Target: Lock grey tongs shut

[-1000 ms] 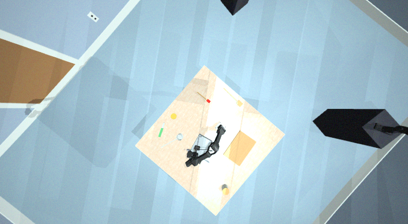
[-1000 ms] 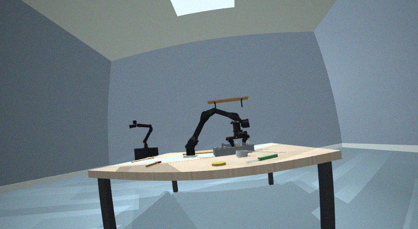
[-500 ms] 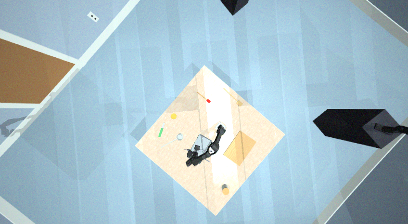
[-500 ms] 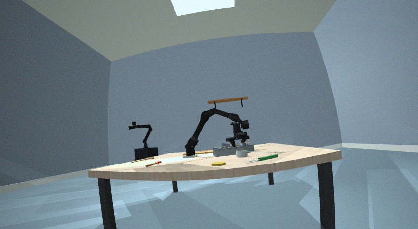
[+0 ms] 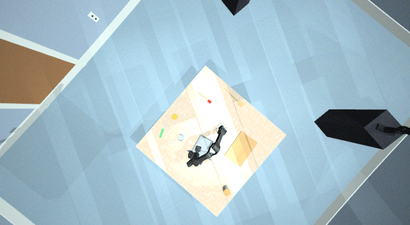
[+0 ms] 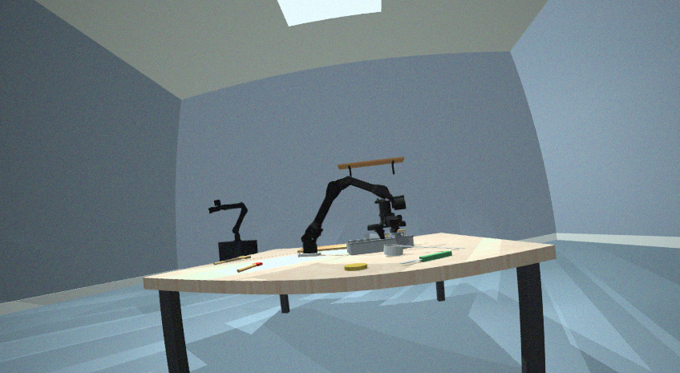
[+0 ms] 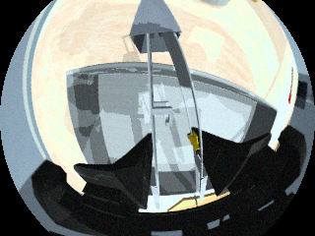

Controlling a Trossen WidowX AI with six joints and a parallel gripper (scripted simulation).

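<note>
Right now my gripper tip is 5 cm past the roasting tin and 1 cm to the right of it. Also, from my gripper tip: wooden board (42 cm behind, 32 cm to the left, 2 cm below); green-handled tool (16 cm ahead, 47 cm to the right, 2 cm below); red-tipped stick (49 cm behind, 41 cm to the right, 2 cm below).
</note>
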